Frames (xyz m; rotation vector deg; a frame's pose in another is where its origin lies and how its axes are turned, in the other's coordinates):
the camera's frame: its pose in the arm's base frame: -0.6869 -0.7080 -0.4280 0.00 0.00 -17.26
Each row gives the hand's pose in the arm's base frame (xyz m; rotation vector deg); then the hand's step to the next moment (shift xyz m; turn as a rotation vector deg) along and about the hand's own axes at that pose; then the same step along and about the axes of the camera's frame.
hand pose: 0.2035 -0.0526 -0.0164 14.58 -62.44 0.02
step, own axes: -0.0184 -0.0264 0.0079 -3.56 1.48 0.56
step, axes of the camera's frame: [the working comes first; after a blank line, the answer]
step, axes of the arm's base frame: -0.0122 -0.0250 -0.0181 -2.33 1.77 -2.57

-0.0042 -0.0274 -0.0181 -2.75 0.99 -2.57
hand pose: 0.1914 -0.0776 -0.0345 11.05 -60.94 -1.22
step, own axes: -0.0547 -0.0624 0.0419 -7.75 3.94 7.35
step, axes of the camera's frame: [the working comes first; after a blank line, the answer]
step, axes of the arm's base frame: -0.0584 -0.0615 -0.0381 -10.47 3.65 -2.59

-0.0375 -0.0760 -0.0381 -11.08 0.38 -2.59
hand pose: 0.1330 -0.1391 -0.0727 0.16 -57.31 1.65
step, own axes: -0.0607 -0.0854 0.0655 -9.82 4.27 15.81
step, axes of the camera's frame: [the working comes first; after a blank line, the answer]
step, axes of the arm's base frame: -0.0857 -0.0878 -0.0148 -18.71 3.80 0.23

-0.0558 -0.1093 -0.0148 -19.00 -1.93 0.23
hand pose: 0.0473 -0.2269 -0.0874 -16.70 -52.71 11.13
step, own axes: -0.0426 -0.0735 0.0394 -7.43 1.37 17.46
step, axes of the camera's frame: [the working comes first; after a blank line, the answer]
step, axes of the arm's base frame: -0.0539 -0.0751 0.0146 -18.51 2.02 3.93

-0.0292 -0.0878 0.0146 -18.27 -3.56 3.93
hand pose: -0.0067 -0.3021 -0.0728 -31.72 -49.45 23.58
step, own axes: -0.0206 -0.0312 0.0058 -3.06 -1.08 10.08
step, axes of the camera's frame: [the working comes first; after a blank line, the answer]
step, axes of the arm's base frame: -0.0131 -0.0341 0.0098 -9.74 0.37 4.13

-0.0024 -0.0365 0.0098 -9.41 -2.54 4.13
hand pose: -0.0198 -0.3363 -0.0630 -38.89 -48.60 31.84
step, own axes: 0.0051 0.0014 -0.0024 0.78 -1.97 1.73
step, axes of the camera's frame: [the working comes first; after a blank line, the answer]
step, axes of the arm's base frame: 0.0045 0.0036 0.0003 -0.65 -0.23 2.65

0.0032 0.0048 0.0003 -0.55 -0.41 2.65
